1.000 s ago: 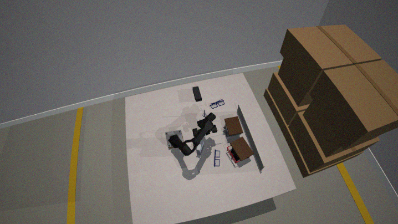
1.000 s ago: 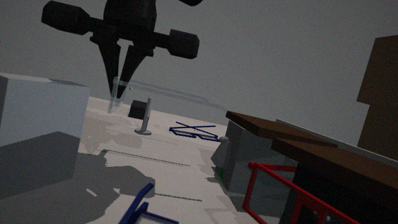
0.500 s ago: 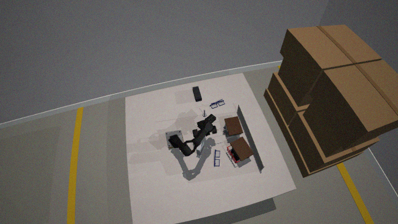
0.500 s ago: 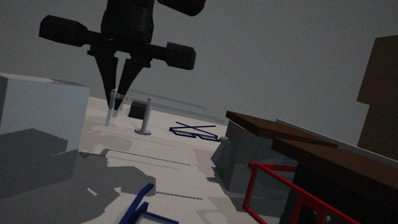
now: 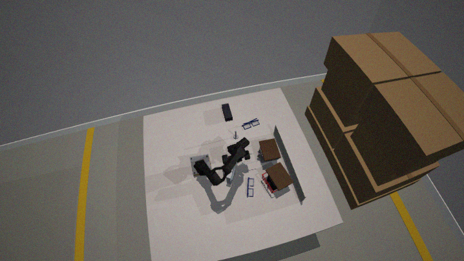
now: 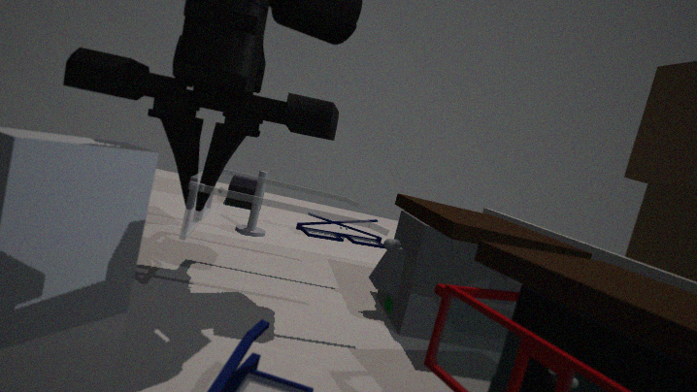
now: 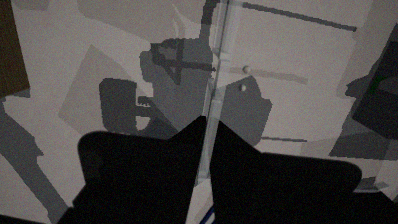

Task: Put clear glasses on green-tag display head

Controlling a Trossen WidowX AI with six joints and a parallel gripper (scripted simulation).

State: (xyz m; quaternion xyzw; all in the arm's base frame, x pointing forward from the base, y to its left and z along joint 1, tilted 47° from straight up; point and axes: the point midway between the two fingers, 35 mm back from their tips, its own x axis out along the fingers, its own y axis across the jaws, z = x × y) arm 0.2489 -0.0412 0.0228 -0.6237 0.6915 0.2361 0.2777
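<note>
Right now the grey display head is 230 mm ahead of my gripper tip, 20 mm to the left of it and 10 mm below it. The rest, counted from my gripper tip: small post 250 mm to the left, 70 mm ahead, 40 mm below; black box 510 mm to the left, 60 mm ahead, 50 mm below; grey block 80 mm to the right, 70 mm behind, 10 mm below.
</note>
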